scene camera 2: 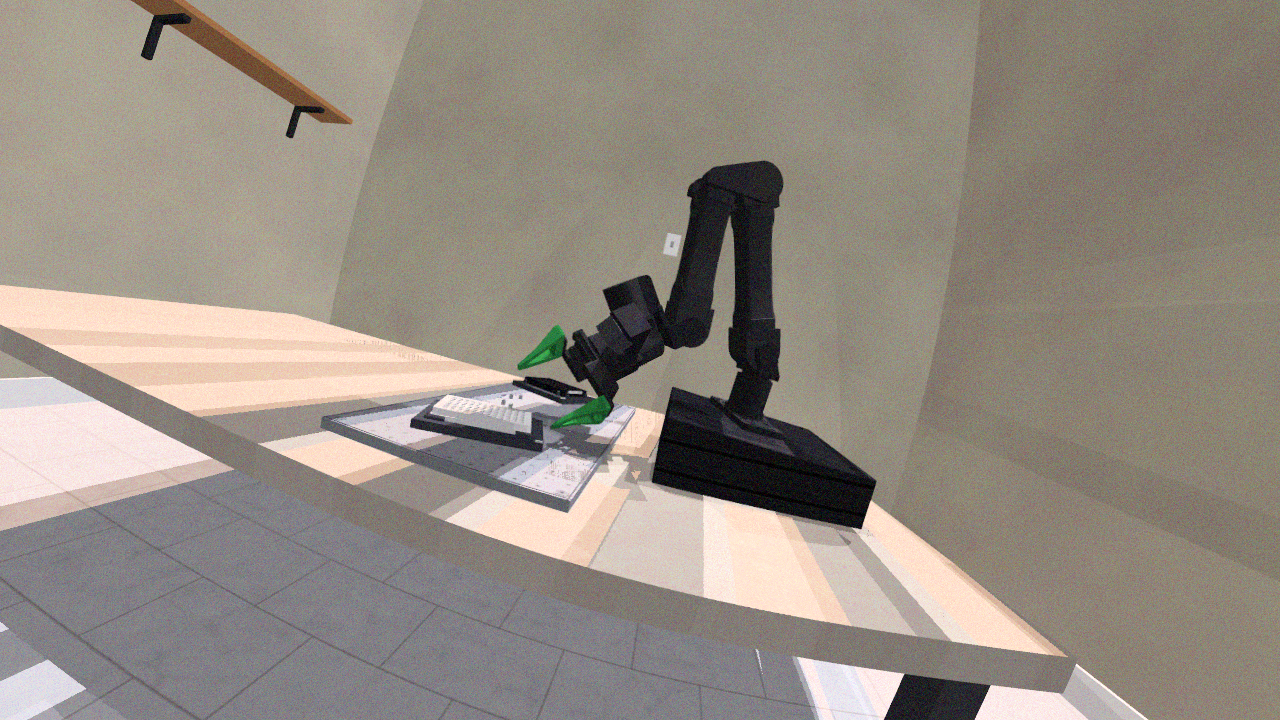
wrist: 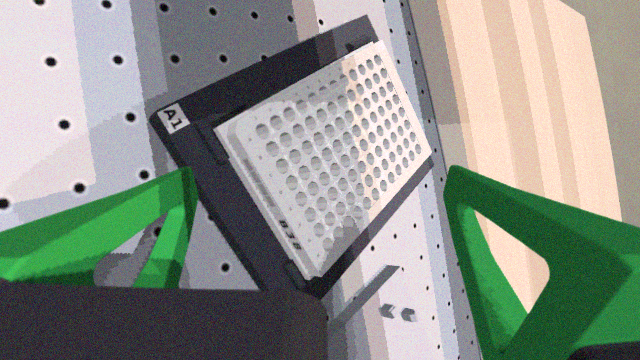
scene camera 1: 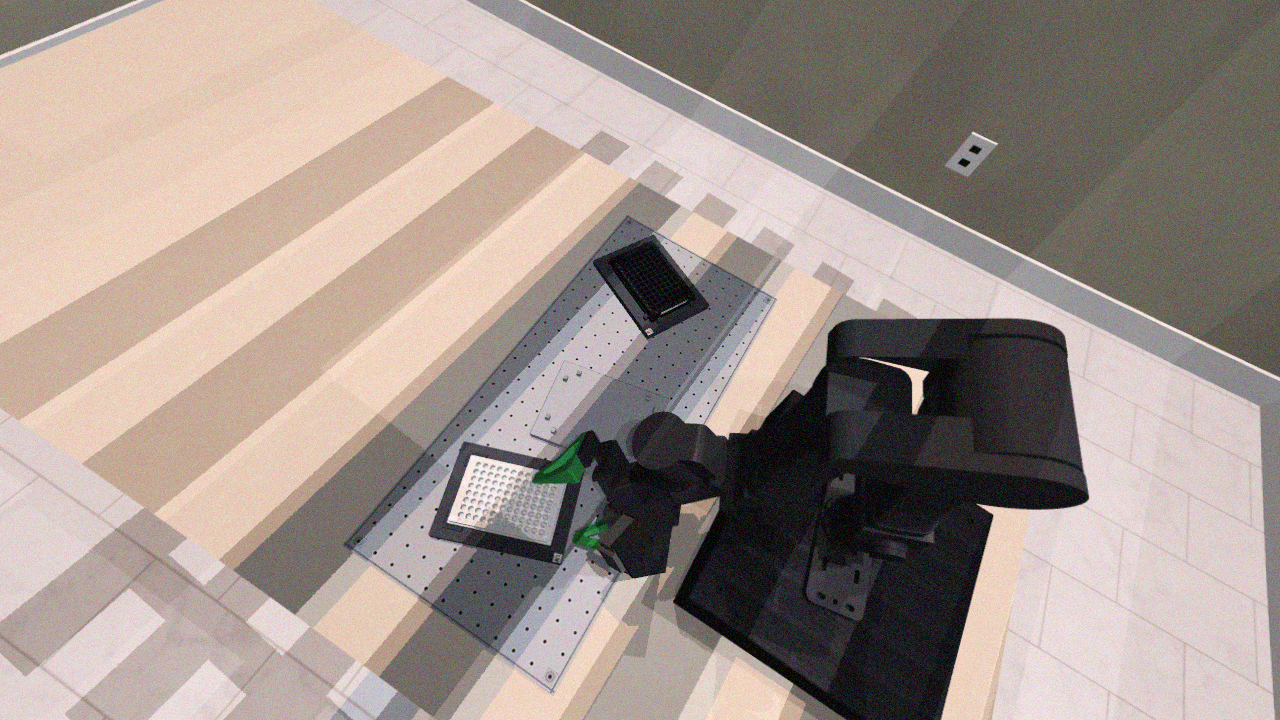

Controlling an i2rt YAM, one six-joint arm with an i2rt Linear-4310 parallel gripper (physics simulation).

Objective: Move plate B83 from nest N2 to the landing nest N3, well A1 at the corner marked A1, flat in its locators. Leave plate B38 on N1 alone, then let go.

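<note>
White plate B38 (scene camera 1: 501,497) (scene camera 2: 478,411) (wrist: 325,155) sits in a black nest (scene camera 1: 501,542) (scene camera 2: 474,434) (wrist: 237,215); its label and the nest's A1 corner show in the wrist view. A black plate (scene camera 1: 651,279), label unreadable, sits in a black nest (scene camera 1: 629,295) at the board's far end. A pale nest (scene camera 1: 586,402) (wrist: 372,287) with small pins lies between them, partly hidden by the arm and carrying no plate where visible. My gripper (scene camera 1: 556,510) (scene camera 2: 537,396) (wrist: 320,180) is open and empty, tilted above the white plate's side, with its green fingertips spread wide.
The nests stand on a perforated board (scene camera 1: 483,608) (scene camera 2: 537,488) on a wooden table (scene camera 1: 223,358) (scene camera 2: 662,555). The arm's black base (scene camera 1: 760,608) (scene camera 2: 760,474) stands beside the board. A wall shelf (scene camera 2: 259,67) hangs high at the left in scene camera 2.
</note>
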